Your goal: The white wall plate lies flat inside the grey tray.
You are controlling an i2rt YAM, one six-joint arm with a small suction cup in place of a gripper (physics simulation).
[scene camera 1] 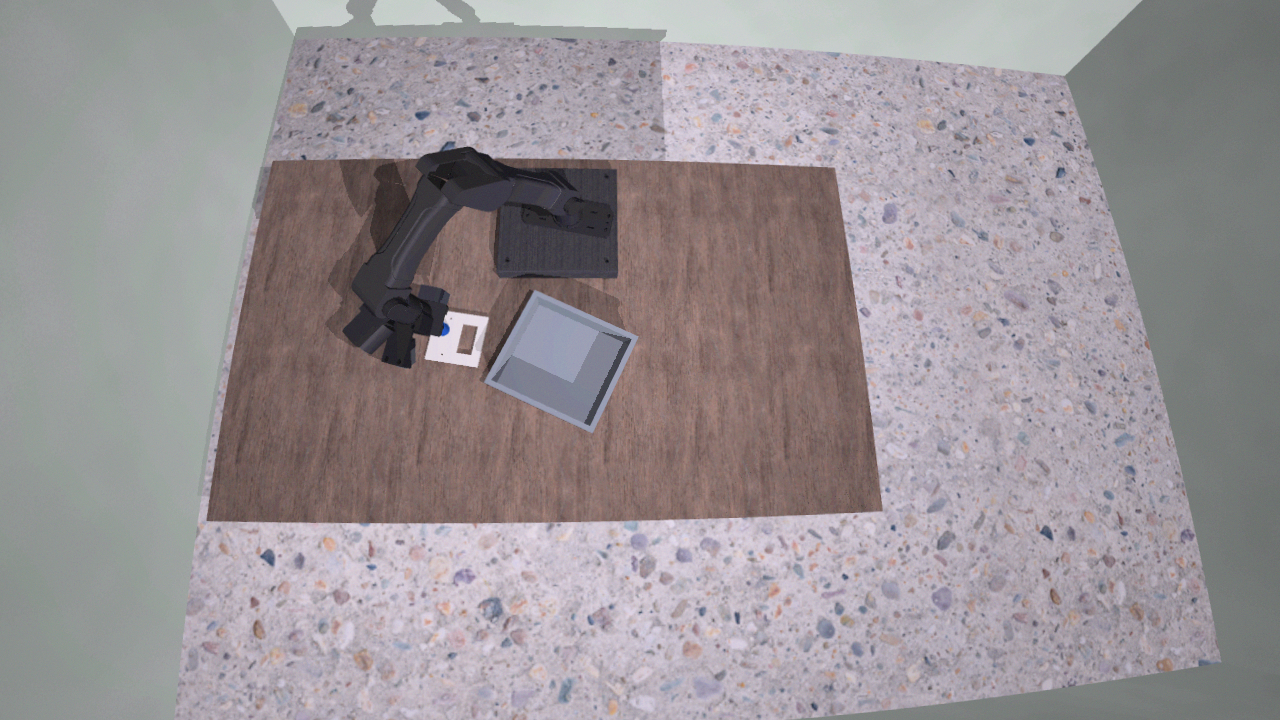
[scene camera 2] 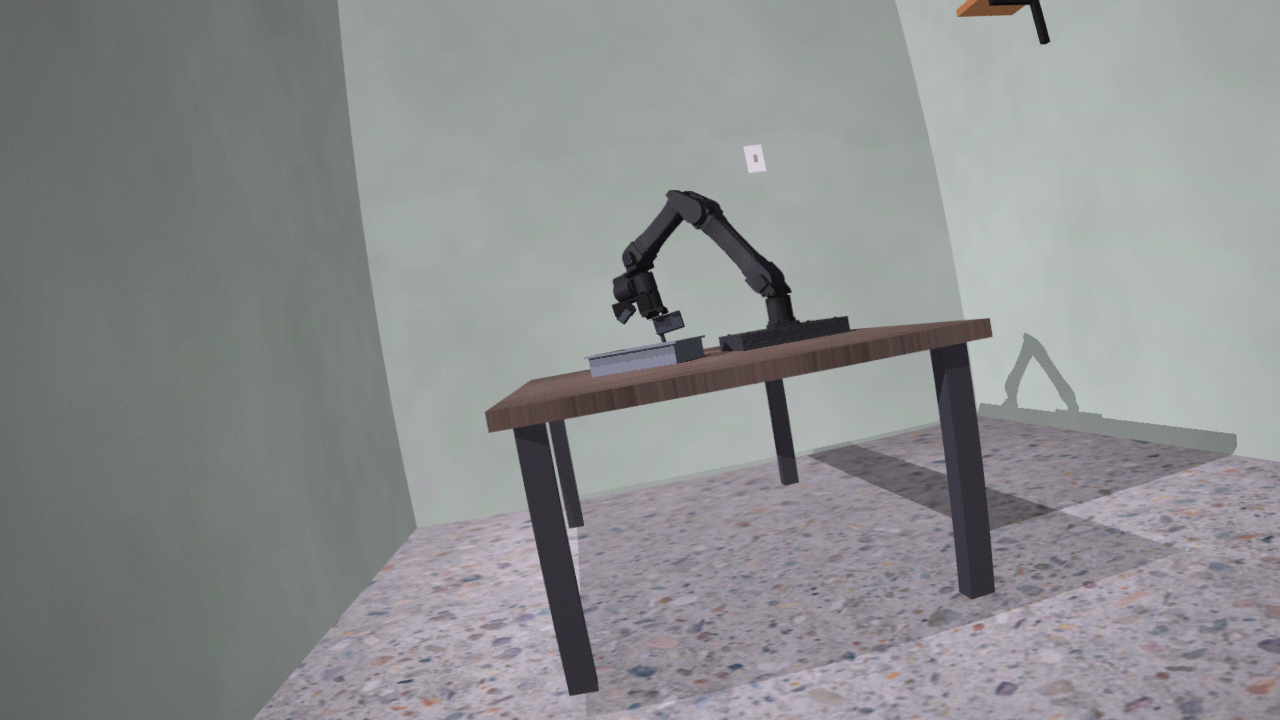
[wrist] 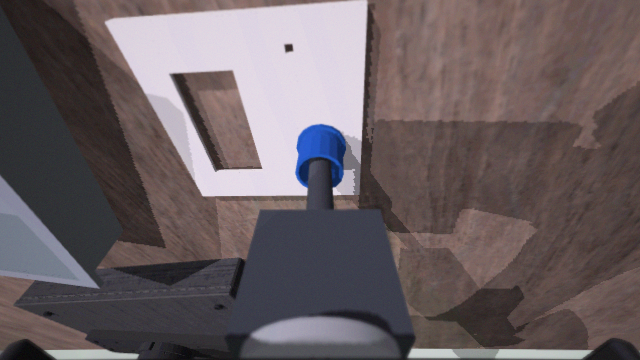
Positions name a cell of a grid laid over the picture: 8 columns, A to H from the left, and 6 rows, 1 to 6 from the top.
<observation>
The suction cup (scene camera 1: C3) is stuck to a white wall plate (scene camera 1: C3), which still rests on the table. A grey tray (scene camera 1: D4) rests on the table.
The white wall plate shows as well in the wrist view (wrist: E2). The grey tray shows as well in scene camera 2 (scene camera 2: E3) and in the wrist view (wrist: A4). The suction cup shows as well in scene camera 2 (scene camera 2: E3) and in the wrist view (wrist: E3). Scene camera 2 misses the white wall plate, which is hidden by the grey tray.
</observation>
